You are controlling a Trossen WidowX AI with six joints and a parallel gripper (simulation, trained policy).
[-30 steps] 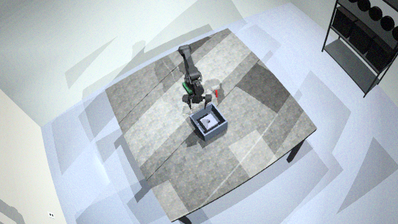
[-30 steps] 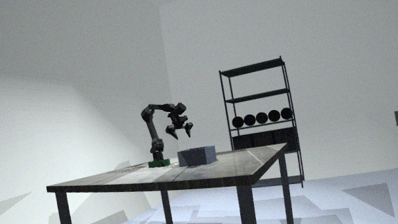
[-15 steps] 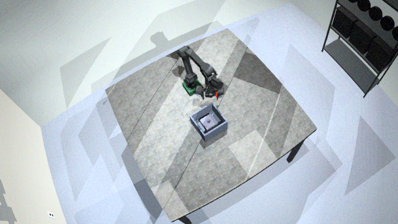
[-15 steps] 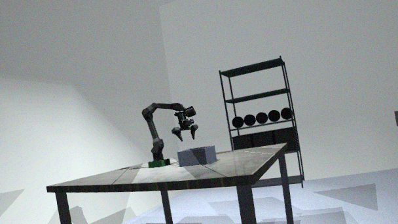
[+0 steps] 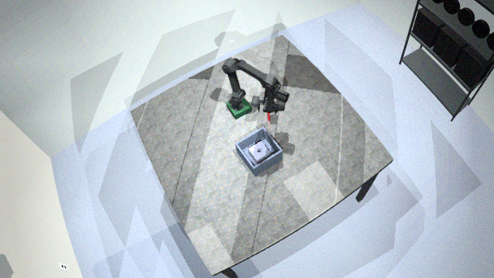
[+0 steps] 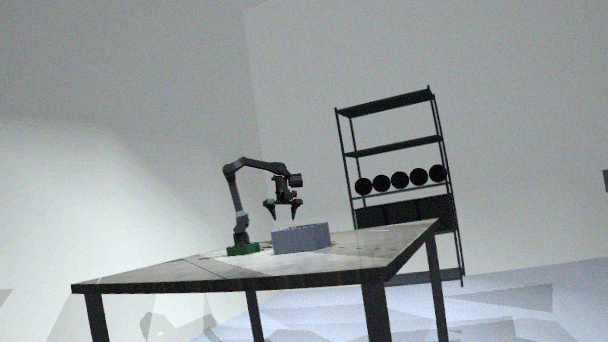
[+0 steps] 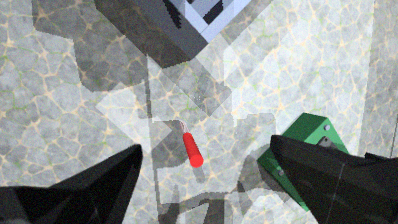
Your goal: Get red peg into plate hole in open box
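My gripper tip is 9 cm above the red peg, 3 cm to the right of it and 2 cm past it. The rest, counted from my gripper tip: white plate (17 cm to the right, 13 cm ahead, 9 cm below); blue-grey box (17 cm to the right, 13 cm ahead, 10 cm below).
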